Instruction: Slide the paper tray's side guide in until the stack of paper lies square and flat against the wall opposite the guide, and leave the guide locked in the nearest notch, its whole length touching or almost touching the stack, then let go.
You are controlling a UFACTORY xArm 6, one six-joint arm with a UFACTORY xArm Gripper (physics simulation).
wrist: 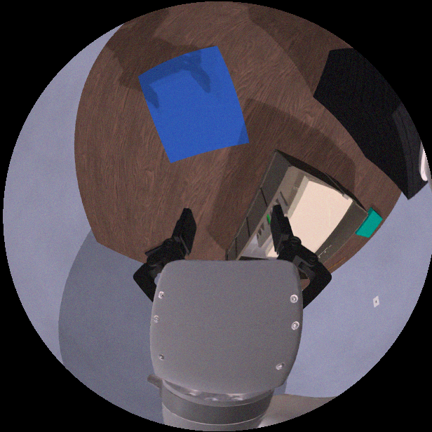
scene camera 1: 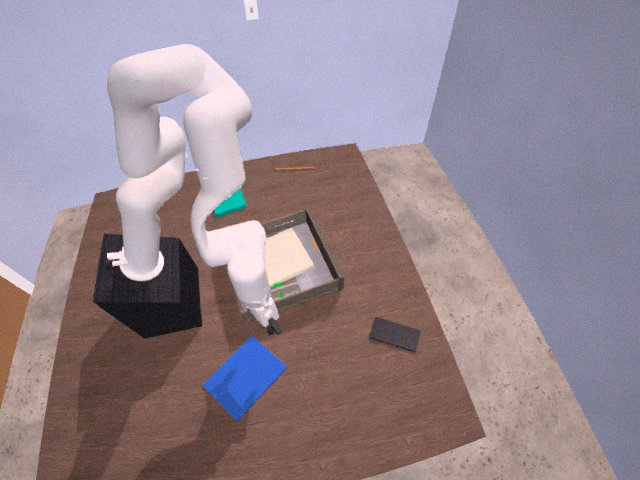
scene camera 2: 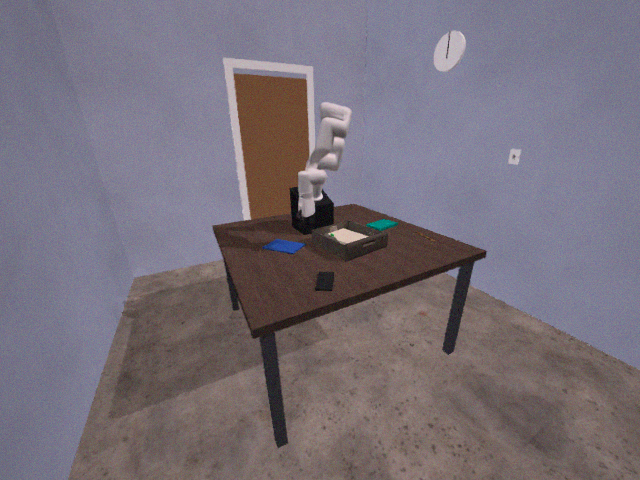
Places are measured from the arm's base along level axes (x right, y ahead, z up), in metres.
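Pixels of known places: gripper, between the fingertips: (scene camera 2: 307, 225); arm's base, origin of its link: (scene camera 1: 141, 262) (scene camera 2: 313, 195).
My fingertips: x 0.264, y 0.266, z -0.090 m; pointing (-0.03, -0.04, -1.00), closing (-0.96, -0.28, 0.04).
Note:
Ahead of a thing's pixels: the offset from my fingertips to its middle. "spot": to the spot under its first point.
The dark paper tray @(dx -0.209, dy +0.122, dz -0.094 m) (scene camera 1: 325, 249) (scene camera 2: 361, 250) (wrist: 252, 210) holds a cream paper stack @(dx -0.236, dy +0.095, dz -0.112 m) (scene camera 1: 290, 255) (scene camera 2: 347, 236) (wrist: 320, 207). In scene camera 1 the stack looks slightly turned against the tray walls, and the arm hides its left part. Green marks @(spot: dx -0.114, dy +0.084, dz -0.063 m) (scene camera 1: 278, 284) (scene camera 2: 332, 235) (wrist: 269, 219) show beside the stack, on the side of the notched strip. The side guide's outline is hard to make out, partly behind a finger in the wrist view. My gripper (scene camera 1: 273, 326) (wrist: 232, 215) is open and empty, above the table and just outside the tray's near wall; its right finger overlaps the tray in the wrist view.
A blue sheet @(dx +0.087, dy -0.119, dz -0.137 m) (scene camera 1: 245, 378) (scene camera 2: 284, 245) (wrist: 195, 105) lies near the gripper. A black block @(dx +0.169, dy +0.346, dz -0.137 m) (scene camera 1: 394, 334) (scene camera 2: 324, 281) lies toward the table edge. A teal block @(dx -0.641, dy +0.042, dz -0.132 m) (scene camera 1: 231, 204) (scene camera 2: 382, 224) (wrist: 369, 223) and a thin brown stick @(dx -0.659, dy +0.366, dz -0.138 m) (scene camera 1: 294, 168) lie beyond the tray. The arm's black pedestal (scene camera 1: 170, 310) (wrist: 360, 100) stands beside it.

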